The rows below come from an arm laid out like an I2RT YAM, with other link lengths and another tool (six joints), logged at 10 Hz.
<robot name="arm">
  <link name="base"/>
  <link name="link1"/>
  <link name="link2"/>
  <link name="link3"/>
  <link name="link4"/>
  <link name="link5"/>
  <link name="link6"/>
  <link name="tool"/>
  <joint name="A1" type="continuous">
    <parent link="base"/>
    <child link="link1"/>
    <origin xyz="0 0 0.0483" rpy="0 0 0"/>
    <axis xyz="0 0 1"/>
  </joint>
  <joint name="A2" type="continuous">
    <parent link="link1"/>
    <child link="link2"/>
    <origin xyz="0.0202 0.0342 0.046" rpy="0 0 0"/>
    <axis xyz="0 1 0"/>
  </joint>
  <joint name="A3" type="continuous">
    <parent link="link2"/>
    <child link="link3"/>
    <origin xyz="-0.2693 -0.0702 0" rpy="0 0 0"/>
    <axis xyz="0 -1 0"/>
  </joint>
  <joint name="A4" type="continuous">
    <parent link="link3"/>
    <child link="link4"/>
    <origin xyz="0.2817 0.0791 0.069" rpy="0 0 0"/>
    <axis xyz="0 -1 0"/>
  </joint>
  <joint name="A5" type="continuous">
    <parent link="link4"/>
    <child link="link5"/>
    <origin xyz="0.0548 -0.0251 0.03" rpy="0 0 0"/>
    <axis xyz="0 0 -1"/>
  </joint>
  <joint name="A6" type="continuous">
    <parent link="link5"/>
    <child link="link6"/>
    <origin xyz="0.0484 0 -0.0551" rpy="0 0 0"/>
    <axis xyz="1 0 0"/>
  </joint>
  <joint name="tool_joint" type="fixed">
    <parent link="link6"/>
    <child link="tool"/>
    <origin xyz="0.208 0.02 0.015" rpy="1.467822 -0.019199 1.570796"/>
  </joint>
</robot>
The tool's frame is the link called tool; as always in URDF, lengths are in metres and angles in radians. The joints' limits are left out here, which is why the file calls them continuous.
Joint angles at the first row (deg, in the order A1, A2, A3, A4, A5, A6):
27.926 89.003 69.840 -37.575 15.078 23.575
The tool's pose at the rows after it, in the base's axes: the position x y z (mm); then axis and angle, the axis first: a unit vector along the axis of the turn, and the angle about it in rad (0 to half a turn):
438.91 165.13 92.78 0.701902 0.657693 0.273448 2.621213
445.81 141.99 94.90 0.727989 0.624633 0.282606 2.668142
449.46 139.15 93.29 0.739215 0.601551 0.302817 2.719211
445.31 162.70 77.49 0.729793 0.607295 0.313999 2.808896
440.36 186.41 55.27 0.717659 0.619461 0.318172 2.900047
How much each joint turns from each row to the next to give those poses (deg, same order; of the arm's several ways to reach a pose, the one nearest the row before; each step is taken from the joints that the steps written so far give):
-2.671 -1.649 0.402 -0.806 0.306 -0.605
-5.456 -1.088 -0.410 -0.040 -4.712 0.734
-2.792 -0.812 -1.586 2.049 -4.372 1.249
-0.043 1.485 -1.229 1.991 -5.405 0.273
-0.001 2.758 -1.107 2.331 -5.355 -0.582

